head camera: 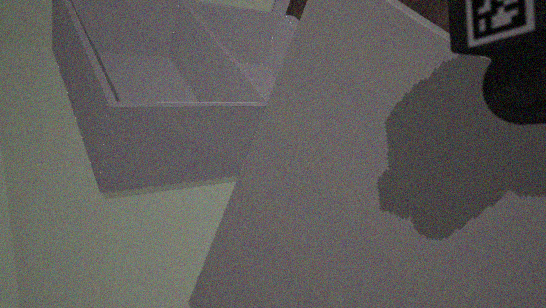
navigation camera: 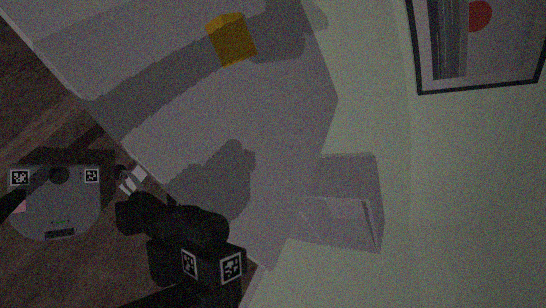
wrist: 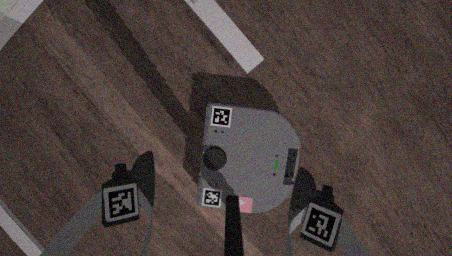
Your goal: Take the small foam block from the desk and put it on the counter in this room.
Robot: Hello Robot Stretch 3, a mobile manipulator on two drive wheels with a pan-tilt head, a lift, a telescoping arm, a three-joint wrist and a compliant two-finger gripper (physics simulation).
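Frame: origin at the robot's base, x ahead, y left, z up, level; centimetres.
Where they show: gripper, fingertip midpoint: (navigation camera: 118,197) (wrist: 223,180); robot's base at its link origin: (navigation camera: 58,174) (wrist: 218,148).
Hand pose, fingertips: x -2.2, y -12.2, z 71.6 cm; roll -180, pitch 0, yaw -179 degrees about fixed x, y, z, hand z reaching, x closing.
Note:
Each offset is from my fingertips to the top centre of the thing. "spot": to the spot under its first point. Level surfaces: height alone.
An orange-yellow block @(dx +31.0, dy -12.0, dz +27.9 cm) (navigation camera: 232,41), taken as the foam block, sits on the pale grey desk @(dz +23.4 cm) (head camera: 300,210) (navigation camera: 280,105) at the top of the navigation view, within a band of shadow. It does not show in the head or wrist view. My gripper (wrist: 223,180) (navigation camera: 125,179) is open and empty, its fingers wide apart in the wrist view. It points down over the floor and my base, beside the desk's edge and well apart from the block. In the head view a dark part of my wrist shows at the top right, without the fingertips. No counter can be made out.
An open grey box-like unit @(spot: dx -0.4, dy -97.1, dz +17.8 cm) (head camera: 170,145) (navigation camera: 350,175) stands by the green wall near the desk's end. A framed picture (navigation camera: 421,80) hangs at the top right. My grey base (wrist: 250,145) (navigation camera: 65,200) and a white bar (wrist: 230,37) show on the wood-floor side.

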